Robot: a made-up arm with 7 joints. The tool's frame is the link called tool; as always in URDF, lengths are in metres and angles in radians. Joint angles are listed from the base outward. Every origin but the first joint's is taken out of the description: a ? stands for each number. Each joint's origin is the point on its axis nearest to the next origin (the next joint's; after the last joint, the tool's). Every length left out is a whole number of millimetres.
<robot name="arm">
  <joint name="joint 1" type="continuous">
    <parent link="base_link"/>
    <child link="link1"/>
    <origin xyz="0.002 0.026 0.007" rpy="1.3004 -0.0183 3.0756"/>
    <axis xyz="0 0 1"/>
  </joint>
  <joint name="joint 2" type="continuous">
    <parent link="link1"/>
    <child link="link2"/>
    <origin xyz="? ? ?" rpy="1.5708 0 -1.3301"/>
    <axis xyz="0 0 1"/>
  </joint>
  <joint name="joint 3" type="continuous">
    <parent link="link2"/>
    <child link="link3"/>
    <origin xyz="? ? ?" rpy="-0.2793 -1.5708 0"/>
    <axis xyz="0 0 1"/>
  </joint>
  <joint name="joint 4" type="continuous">
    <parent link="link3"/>
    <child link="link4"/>
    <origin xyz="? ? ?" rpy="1.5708 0 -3.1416"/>
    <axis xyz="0 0 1"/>
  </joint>
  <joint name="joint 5" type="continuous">
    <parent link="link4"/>
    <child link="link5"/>
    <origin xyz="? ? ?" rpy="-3.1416 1.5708 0"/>
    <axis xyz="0 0 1"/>
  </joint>
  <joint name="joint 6" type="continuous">
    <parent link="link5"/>
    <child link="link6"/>
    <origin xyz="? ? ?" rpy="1.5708 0 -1.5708"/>
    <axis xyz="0 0 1"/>
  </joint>
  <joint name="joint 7" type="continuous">
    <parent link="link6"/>
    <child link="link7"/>
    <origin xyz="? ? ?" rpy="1.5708 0 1.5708"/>
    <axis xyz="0 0 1"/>
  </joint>
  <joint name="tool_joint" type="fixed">
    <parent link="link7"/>
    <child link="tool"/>
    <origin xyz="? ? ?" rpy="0 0 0"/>
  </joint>
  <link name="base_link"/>
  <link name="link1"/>
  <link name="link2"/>
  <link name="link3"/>
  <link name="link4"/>
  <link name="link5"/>
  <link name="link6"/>
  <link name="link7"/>
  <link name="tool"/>
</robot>
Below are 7 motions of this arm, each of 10 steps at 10 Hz.
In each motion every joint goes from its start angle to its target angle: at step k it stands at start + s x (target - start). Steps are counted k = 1, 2, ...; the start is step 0. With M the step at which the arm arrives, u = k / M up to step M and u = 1 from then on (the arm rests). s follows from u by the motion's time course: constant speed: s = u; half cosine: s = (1 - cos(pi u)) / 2; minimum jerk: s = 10 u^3 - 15 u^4 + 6 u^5.
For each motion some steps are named. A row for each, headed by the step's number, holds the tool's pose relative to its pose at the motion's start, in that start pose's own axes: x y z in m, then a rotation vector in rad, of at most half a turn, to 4 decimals.
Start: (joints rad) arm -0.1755 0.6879 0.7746 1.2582 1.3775 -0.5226 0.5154
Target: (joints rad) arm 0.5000 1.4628 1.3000 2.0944 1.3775 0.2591 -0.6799
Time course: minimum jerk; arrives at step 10
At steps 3, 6, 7, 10:
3: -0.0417 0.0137 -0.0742 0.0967 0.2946 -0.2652
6: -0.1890 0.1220 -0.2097 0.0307 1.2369 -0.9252
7: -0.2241 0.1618 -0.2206 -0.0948 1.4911 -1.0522
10: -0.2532 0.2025 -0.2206 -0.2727 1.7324 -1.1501

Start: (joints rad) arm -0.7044 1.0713 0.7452 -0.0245 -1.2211 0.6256 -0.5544
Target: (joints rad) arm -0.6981 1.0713 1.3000 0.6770 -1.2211 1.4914 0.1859
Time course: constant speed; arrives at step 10
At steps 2, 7, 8, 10:
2: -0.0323 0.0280 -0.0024 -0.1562 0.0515 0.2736
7: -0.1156 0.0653 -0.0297 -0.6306 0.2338 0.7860
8: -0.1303 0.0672 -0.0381 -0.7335 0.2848 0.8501
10: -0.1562 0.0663 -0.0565 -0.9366 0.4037 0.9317

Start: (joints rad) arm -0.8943 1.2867 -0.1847 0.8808 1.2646 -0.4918 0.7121
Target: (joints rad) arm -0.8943 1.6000 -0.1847 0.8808 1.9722 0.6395 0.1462
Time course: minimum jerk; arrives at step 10
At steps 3, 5, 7, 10:
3: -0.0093 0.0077 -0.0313 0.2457 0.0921 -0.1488
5: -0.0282 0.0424 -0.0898 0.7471 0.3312 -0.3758
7: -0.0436 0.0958 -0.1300 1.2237 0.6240 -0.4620
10: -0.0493 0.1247 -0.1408 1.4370 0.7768 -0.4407

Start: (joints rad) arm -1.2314 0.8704 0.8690 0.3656 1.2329 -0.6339 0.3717
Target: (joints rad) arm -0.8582 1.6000 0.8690 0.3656 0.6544 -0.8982 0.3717
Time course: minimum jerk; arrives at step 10
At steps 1, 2, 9, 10:
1: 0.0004 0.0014 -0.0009 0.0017 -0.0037 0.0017
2: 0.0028 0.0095 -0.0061 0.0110 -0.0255 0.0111
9: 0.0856 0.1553 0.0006 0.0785 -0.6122 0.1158
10: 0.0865 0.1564 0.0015 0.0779 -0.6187 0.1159

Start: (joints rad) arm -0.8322 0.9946 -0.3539 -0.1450 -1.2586 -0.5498 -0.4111
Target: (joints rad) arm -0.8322 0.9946 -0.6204 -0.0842 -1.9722 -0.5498 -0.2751
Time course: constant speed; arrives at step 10
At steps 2, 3, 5, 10:
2: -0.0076 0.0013 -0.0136 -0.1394 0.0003 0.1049
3: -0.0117 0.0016 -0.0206 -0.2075 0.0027 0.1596
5: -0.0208 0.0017 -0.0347 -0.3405 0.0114 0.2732
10: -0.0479 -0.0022 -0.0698 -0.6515 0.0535 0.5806

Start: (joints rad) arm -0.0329 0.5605 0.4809 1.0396 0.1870 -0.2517 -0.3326
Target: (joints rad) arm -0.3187 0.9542 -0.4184 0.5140 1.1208 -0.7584 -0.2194
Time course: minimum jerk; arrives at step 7
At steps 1, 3, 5, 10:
1: 0.0023 0.0010 0.0080 0.0483 -0.0198 -0.0085
3: 0.0199 -0.0101 0.1157 0.7511 -0.3088 -0.1448
5: 0.0071 -0.0705 0.1938 1.6951 -0.6400 -0.4211
10: -0.0004 -0.0870 0.1975 1.9591 -0.7053 -0.5344

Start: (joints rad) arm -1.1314 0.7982 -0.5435 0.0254 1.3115 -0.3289 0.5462
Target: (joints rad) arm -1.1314 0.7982 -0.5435 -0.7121 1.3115 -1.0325 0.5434
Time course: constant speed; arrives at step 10
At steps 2, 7, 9, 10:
2: 0.0191 0.0304 0.0199 -0.0451 -0.1812 0.1310
7: 0.0347 0.1111 0.0728 -0.0830 -0.6683 0.4233
9: 0.0285 0.1417 0.0933 -0.0663 -0.8730 0.5233
10: 0.0230 0.1561 0.1030 -0.0507 -0.9767 0.5690

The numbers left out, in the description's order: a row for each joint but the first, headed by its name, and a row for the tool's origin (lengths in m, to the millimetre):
joint 2: 0.002 -0.009 0
joint 3: 0.197 -0.05 0
joint 4: 0.019 0.003 0
joint 5: -0.187 -0.014 0
joint 6: 0 0 0
joint 7: 0 0.073 0
tool: 0 0 0

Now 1 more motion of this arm.
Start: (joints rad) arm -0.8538 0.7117 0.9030 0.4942 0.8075 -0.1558 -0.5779
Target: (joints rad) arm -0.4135 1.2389 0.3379 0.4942 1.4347 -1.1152 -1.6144
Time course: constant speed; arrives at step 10
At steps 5, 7, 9, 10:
5: -0.0043 -0.0109 0.0282 0.9794 0.0934 -0.8555
7: -0.0111 -0.0298 0.0230 1.3460 0.2633 -1.2544
9: -0.0243 -0.0476 0.0068 1.6894 0.5102 -1.6648
10: -0.0336 -0.0541 -0.0044 1.8509 0.6642 -1.8696

